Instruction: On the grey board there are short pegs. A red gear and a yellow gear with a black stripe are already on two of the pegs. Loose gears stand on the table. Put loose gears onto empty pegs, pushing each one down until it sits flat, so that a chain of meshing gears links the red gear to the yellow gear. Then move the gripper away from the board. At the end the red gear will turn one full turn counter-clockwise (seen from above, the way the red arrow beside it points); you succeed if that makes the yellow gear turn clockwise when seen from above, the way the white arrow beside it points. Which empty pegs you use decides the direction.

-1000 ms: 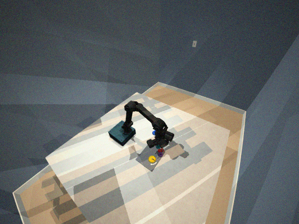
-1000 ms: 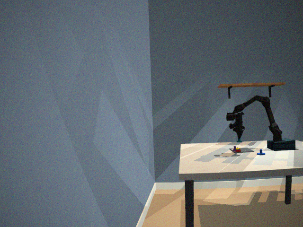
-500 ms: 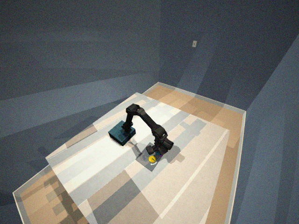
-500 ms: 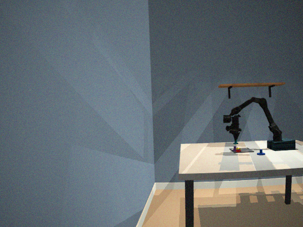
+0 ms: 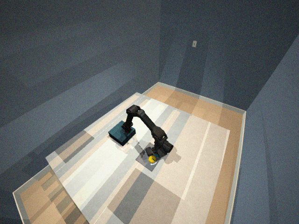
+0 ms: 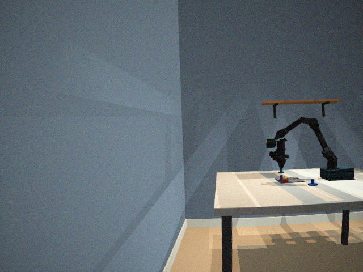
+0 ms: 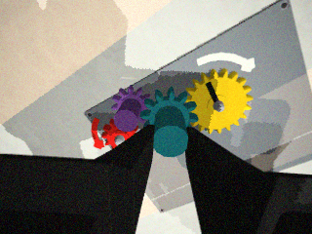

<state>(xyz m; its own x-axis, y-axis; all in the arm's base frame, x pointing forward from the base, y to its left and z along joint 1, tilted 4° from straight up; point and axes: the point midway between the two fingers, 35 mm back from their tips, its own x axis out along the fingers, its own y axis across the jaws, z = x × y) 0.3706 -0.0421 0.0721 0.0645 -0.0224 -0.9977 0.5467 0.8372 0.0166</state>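
The teal gear lies 1 cm below my gripper tip. From my gripper tip the other things lie so: purple gear: 1 cm ahead, 4 cm to the left, 6 cm below; then red gear: 1 cm behind, 7 cm to the left, 7 cm below; then yellow gear: 3 cm behind, 4 cm to the right, 7 cm below.
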